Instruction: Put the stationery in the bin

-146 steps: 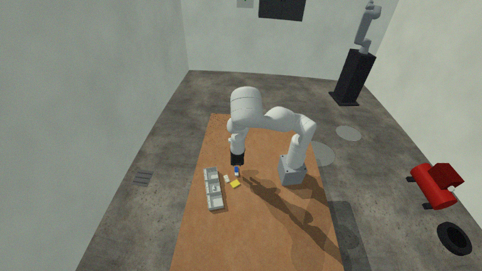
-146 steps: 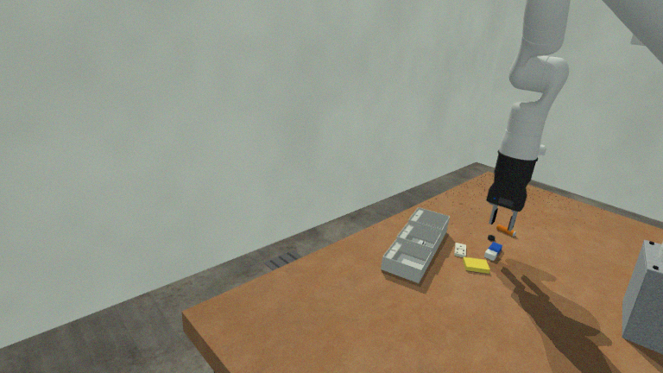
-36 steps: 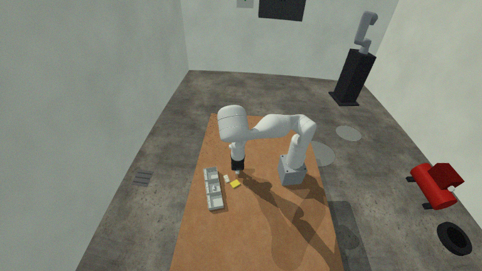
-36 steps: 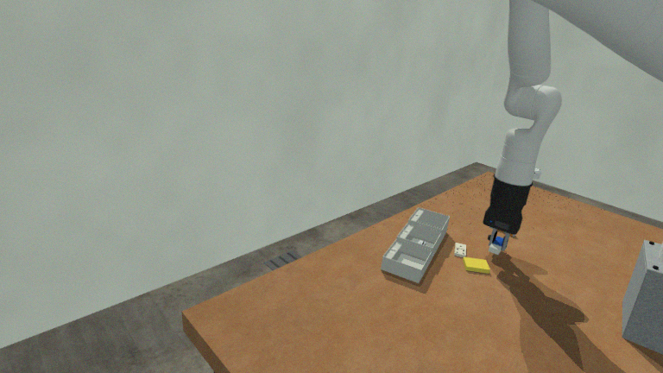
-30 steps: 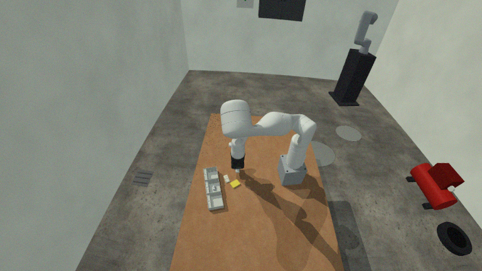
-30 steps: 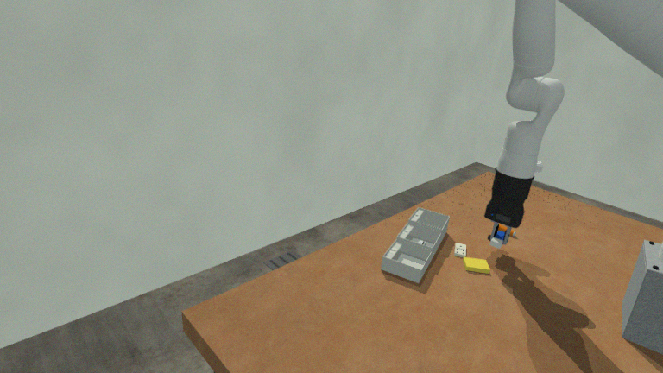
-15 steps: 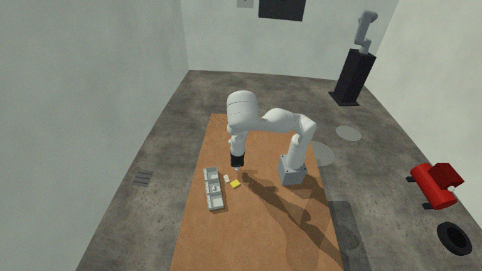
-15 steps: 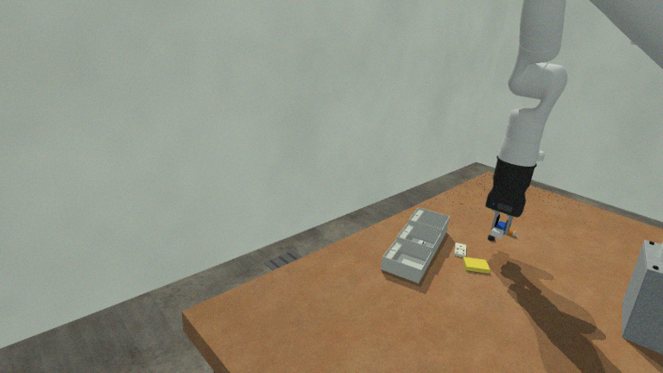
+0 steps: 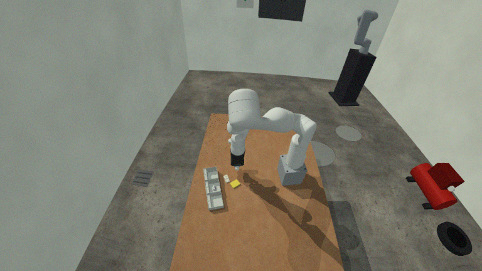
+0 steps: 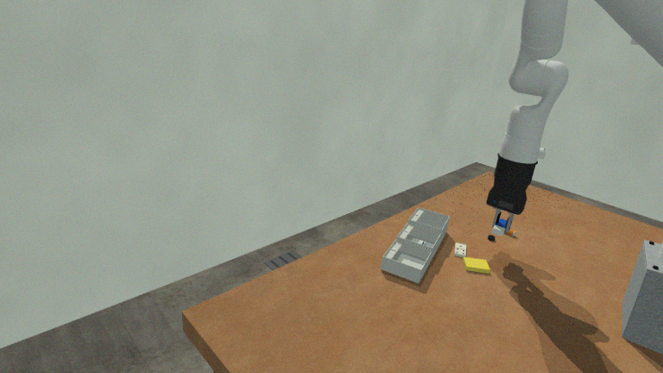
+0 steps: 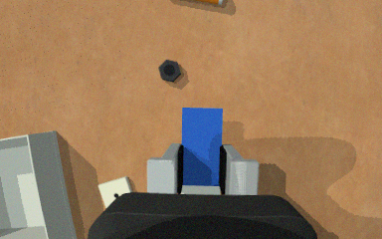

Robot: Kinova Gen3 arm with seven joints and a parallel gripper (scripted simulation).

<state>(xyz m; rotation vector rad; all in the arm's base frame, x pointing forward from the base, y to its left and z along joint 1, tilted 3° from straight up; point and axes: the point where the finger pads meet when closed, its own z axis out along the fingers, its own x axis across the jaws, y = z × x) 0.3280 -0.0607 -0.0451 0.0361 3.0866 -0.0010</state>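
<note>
My gripper is now 150 mm short of the grey three-compartment bin, 120 mm to the right of it and 60 mm above it. Round my hand: black nut 80 mm below, 60 mm to the right, 20 mm ahead; then white domino 80 mm below, 70 mm ahead, 50 mm to the left; then eraser 10 mm to the left, 10 mm below.
</note>
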